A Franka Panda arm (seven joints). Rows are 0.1 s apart.
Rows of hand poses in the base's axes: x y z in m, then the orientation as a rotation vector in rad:
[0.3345 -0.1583 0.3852 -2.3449 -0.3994 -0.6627]
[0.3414 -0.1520 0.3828 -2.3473 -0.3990 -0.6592]
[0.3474 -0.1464 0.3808 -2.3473 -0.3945 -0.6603]
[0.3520 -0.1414 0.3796 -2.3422 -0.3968 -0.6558]
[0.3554 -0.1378 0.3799 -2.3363 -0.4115 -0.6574]
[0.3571 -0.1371 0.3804 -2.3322 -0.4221 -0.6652]
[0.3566 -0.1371 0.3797 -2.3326 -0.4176 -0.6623]
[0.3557 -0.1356 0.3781 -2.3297 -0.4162 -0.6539]
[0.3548 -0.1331 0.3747 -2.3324 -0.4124 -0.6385]
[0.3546 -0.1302 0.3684 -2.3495 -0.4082 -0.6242]
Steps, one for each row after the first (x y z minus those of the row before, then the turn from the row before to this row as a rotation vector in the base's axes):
[0.0069 0.0063 -0.0024 -0.0018 0.0028 0.0001]
[0.0060 0.0056 -0.0020 0.0013 0.0004 -0.0033]
[0.0046 0.0050 -0.0012 0.0044 0.0022 0.0044]
[0.0034 0.0036 0.0003 0.0008 -0.0056 0.0109]
[0.0017 0.0007 0.0005 -0.0001 -0.0088 0.0058]
[-0.0005 0.0000 -0.0007 0.0012 0.0034 -0.0022]
[-0.0009 0.0015 -0.0016 0.0037 0.0062 0.0026]
[-0.0009 0.0025 -0.0034 -0.0004 0.0123 0.0015]
[-0.0002 0.0029 -0.0063 -0.0138 0.0126 -0.0036]

